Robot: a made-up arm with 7 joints. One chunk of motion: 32 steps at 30 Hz.
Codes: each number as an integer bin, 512 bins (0 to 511) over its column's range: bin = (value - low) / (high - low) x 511, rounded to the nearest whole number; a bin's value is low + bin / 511 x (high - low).
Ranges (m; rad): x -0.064..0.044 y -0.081..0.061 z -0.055..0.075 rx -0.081..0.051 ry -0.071..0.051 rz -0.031..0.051
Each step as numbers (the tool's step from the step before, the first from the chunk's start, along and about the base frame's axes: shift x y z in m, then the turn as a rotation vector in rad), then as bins.
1 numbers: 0.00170 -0.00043 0.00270 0.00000 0.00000 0.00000
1 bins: 311 290 227 314 297 193
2 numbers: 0.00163 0.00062 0.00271 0.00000 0.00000 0.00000
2 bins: 311 294 227 314 297 193
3 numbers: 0.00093 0.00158 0.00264 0.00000 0.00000 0.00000
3 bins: 307 297 227 314 297 193
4 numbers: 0.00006 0.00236 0.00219 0.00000 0.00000 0.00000
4 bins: 303 300 225 314 297 193
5 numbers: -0.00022 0.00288 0.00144 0.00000 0.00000 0.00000
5 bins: 302 302 222 314 297 193
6 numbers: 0.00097 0.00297 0.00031 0.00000 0.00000 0.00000
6 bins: 307 302 217 314 297 193
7 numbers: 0.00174 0.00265 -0.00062 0.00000 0.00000 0.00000
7 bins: 311 301 214 314 297 193
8 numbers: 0.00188 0.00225 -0.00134 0.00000 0.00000 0.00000
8 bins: 312 300 211 314 297 193
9 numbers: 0.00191 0.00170 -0.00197 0.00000 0.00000 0.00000
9 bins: 312 298 208 314 297 193
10 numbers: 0.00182 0.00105 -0.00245 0.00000 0.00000 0.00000
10 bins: 311 295 207 314 297 193
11 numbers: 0.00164 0.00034 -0.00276 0.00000 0.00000 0.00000
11 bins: 311 293 205 314 297 193
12 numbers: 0.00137 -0.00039 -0.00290 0.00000 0.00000 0.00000
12 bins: 309 290 205 314 297 193
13 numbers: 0.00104 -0.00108 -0.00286 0.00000 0.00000 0.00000
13 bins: 308 288 205 314 297 193
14 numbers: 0.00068 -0.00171 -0.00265 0.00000 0.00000 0.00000
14 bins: 306 285 206 314 297 193
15 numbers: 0.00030 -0.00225 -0.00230 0.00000 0.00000 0.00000
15 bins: 304 283 207 314 297 193
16 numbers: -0.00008 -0.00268 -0.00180 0.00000 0.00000 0.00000
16 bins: 302 282 209 314 297 193
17 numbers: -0.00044 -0.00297 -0.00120 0.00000 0.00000 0.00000
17 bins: 301 281 211 314 297 193
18 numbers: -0.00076 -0.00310 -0.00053 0.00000 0.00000 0.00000
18 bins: 299 280 214 314 297 193
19 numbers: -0.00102 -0.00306 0.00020 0.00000 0.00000 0.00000
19 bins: 298 280 217 314 297 193
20 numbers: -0.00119 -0.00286 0.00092 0.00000 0.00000 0.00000
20 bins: 297 281 220 314 297 193
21 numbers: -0.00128 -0.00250 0.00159 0.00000 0.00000 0.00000
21 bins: 297 282 222 314 297 193
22 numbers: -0.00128 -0.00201 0.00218 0.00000 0.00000 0.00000
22 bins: 297 284 225 314 297 193
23 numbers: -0.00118 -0.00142 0.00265 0.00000 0.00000 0.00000
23 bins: 297 286 227 314 297 193
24 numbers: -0.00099 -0.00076 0.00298 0.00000 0.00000 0.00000
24 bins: 298 289 228 314 297 193
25 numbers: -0.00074 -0.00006 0.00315 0.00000 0.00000 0.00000
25 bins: 299 291 229 314 297 193
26 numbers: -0.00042 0.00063 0.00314 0.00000 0.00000 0.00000
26 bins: 301 294 229 314 297 193
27 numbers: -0.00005 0.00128 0.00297 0.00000 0.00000 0.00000
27 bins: 303 296 228 314 297 193
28 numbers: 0.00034 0.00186 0.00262 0.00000 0.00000 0.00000
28 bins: 304 298 226 314 297 193
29 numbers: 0.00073 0.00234 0.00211 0.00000 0.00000 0.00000
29 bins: 306 300 224 314 297 193
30 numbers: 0.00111 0.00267 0.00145 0.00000 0.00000 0.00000
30 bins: 308 301 222 314 297 193
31 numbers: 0.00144 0.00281 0.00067 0.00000 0.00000 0.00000
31 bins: 310 302 219 314 297 193
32 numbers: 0.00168 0.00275 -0.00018 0.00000 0.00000 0.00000
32 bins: 311 301 215 314 297 193
